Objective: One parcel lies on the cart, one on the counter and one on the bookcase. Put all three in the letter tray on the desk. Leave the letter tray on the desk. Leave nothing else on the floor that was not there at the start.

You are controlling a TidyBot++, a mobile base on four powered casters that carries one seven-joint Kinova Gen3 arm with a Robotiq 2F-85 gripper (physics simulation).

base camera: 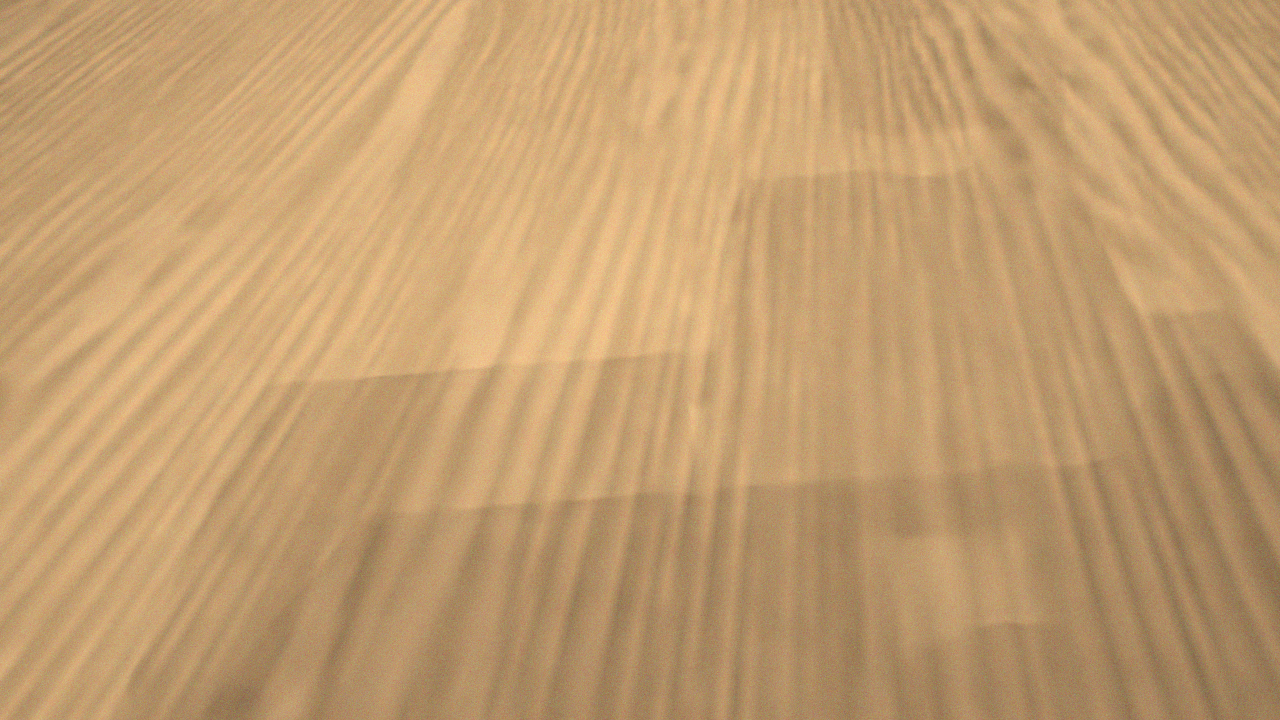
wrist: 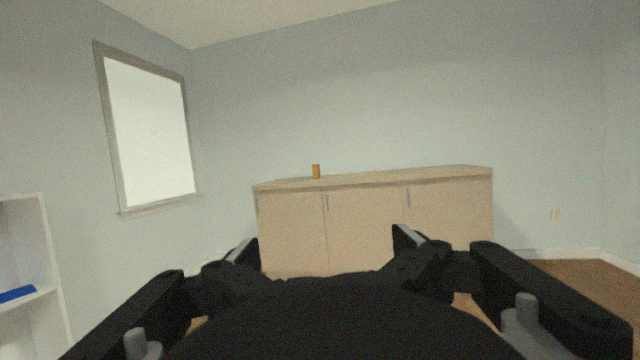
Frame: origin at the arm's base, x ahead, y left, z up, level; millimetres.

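Seen in the pictures: gripper, fingertip midpoint: (wrist: 325,245).
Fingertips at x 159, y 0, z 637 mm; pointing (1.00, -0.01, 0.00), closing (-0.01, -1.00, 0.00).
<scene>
Pixels of each thing's top centre, then the offset from my fingertips to it. "*": a spot on its surface instead. Level surfaces: height alone.
- small upright orange block, middle of its top: (wrist: 315,164) dx +1956, dy +37, dz +7 mm
- flat blue thing, surface spot: (wrist: 18,293) * dx +944, dy +1500, dz -445 mm
- Brown wooden floor, its level: dz -1034 mm
My gripper (wrist: 325,245) is open and empty, held level in the lower part of the wrist view, with the room beyond it. The counter (wrist: 365,225), a pale wooden unit with doors, stands ahead at a distance against the wall. A small upright orange block (wrist: 316,171), which looks like a parcel, stands on the left part of its top. Part of a white bookcase (wrist: 49,240) shows at the left edge. A flat blue thing (wrist: 18,293) lies on one of its shelves; I cannot tell if it is a parcel. The cart, the desk and the letter tray do not show in either view.
A bright window (wrist: 150,132) is in the left wall, between bookcase and counter. A wall outlet (wrist: 555,215) is right of the counter. Brown wooden floor (wrist: 575,272) (base camera: 626,268) shows at the right in the wrist view and in the base camera, with soft shadows across it.
</scene>
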